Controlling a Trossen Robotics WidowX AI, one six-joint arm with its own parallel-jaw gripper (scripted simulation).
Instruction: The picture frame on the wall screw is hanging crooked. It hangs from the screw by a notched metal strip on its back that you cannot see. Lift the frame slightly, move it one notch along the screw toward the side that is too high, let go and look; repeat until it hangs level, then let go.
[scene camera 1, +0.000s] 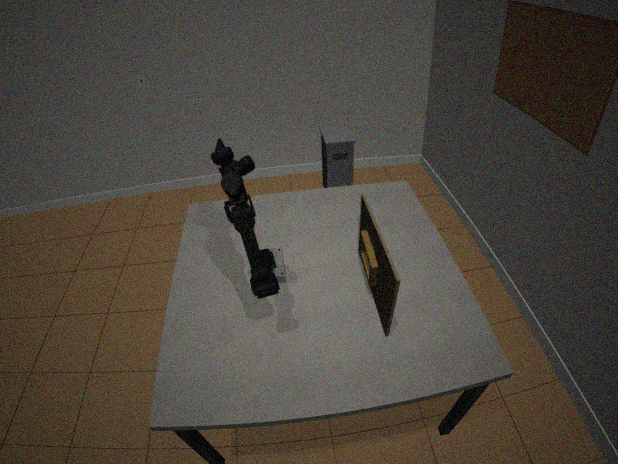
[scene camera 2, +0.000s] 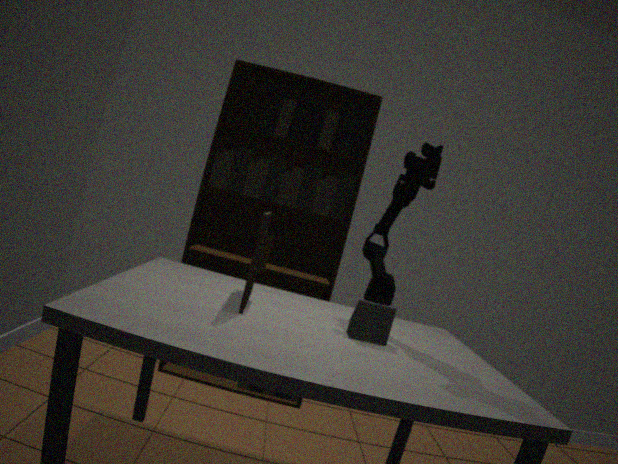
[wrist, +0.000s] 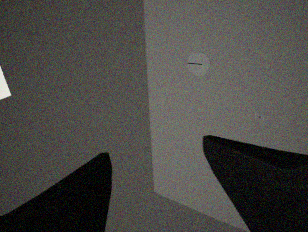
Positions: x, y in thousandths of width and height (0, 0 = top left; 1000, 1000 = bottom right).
In view: the gripper (scene camera 2: 714, 327) and a brown wall panel (scene camera 1: 624, 633).
The gripper is seen too in scene camera 1 (scene camera 1: 358, 307) and in the wrist view (wrist: 511, 657). The brown wall panel is seen too in scene camera 2 (scene camera 2: 431, 469).
